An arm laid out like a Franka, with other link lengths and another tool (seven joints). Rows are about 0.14 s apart.
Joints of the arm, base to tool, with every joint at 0 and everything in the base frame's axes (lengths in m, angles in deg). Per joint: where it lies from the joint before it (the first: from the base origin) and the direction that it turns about. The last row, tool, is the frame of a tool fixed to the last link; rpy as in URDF.
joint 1: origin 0 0 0.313 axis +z
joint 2: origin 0 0 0 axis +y
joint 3: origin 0 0 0.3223 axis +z
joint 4: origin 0.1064 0 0 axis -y
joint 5: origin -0.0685 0 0.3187 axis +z
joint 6: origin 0 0 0 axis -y
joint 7: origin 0.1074 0 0 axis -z
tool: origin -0.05 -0.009 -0.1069 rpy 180 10.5 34.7
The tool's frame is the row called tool.
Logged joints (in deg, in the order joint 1, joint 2, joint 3, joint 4, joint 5, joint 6, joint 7), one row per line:
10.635 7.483 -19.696 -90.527 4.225 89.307 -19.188
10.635 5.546 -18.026 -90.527 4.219 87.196 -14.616
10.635 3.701 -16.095 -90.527 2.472 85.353 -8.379
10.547 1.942 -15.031 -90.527 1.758 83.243 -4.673
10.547 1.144 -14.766 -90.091 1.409 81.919 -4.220
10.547 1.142 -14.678 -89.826 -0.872 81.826 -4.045
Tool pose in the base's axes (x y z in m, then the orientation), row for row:
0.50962 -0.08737 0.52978 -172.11 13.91 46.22
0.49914 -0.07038 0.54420 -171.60 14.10 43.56
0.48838 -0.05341 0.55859 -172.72 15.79 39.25
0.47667 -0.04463 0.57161 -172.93 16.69 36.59
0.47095 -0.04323 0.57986 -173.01 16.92 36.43
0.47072 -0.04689 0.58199 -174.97 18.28 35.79
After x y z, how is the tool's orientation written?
As angles about the fixed x, y, z axes (roll, pitch, yaw), in degrees.
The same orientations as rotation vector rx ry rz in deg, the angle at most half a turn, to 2 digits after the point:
-162.94 -67.92 24.58
-163.75 -63.71 24.96
-166.73 -57.80 26.82
-167.95 -53.84 27.98
-168.09 -53.63 28.30
168.53 53.11 -29.44

